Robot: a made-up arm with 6 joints. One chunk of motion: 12 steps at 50 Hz.
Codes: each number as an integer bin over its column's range. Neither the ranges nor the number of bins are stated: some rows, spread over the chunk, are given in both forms.
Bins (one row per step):
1: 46 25 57 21 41 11
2: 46 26 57 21 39 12
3: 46 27 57 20 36 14
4: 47 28 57 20 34 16
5: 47 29 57 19 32 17
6: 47 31 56 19 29 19
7: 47 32 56 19 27 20
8: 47 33 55 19 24 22
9: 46 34 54 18 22 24
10: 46 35 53 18 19 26
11: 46 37 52 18 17 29
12: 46 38 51 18 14 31
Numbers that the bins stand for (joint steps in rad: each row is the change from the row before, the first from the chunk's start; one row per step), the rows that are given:
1: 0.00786 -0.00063 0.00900 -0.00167 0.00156 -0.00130
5: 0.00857 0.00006 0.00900 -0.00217 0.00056 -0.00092
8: 0.00857 0.00076 0.00833 -0.00217 -0.00033 -0.00060
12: 0.00786 0.00163 0.00700 -0.00243 -0.00144 -0.00003
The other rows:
2: 0.00786 -0.00046 0.00900 -0.00167 0.00133 -0.00124
3: 0.00786 -0.00029 0.00900 -0.00192 0.00100 -0.00111
4: 0.00857 -0.00011 0.00900 -0.00192 0.00078 -0.00098
6: 0.00857 0.00041 0.00867 -0.00217 0.00022 -0.00079
7: 0.00857 0.00059 0.00867 -0.00217 0.00000 -0.00073
9: 0.00786 0.00094 0.00800 -0.00243 -0.00056 -0.00048
10: 0.00786 0.00111 0.00767 -0.00243 -0.00089 -0.00035
11: 0.00786 0.00146 0.00733 -0.00243 -0.00111 -0.00016

